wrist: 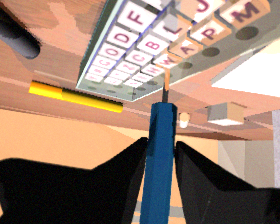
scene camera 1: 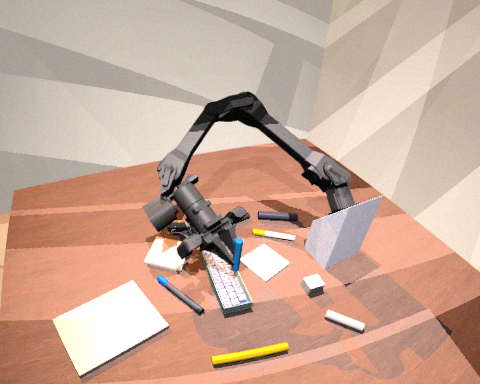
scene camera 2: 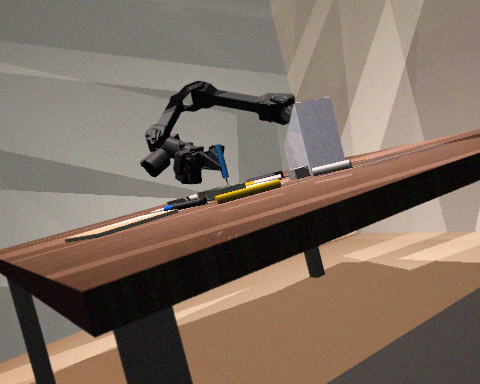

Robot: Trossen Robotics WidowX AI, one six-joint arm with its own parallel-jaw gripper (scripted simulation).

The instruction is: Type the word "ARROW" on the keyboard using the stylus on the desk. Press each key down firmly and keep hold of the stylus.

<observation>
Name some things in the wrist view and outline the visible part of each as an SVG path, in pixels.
My gripper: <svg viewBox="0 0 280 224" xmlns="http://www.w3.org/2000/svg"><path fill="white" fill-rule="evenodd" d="M176 142L174 167L186 221L185 224L280 224L280 188L254 187L228 170L226 171L216 162L210 160L192 146L184 143L184 141ZM148 137L139 138L114 157L109 158L92 169L40 162L19 157L0 160L0 207L3 212L0 215L0 224L131 224L145 171Z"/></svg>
A yellow marker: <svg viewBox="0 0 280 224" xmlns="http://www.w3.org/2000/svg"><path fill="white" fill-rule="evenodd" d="M29 93L121 113L123 110L122 103L69 89L57 88L37 81L31 81Z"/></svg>
</observation>
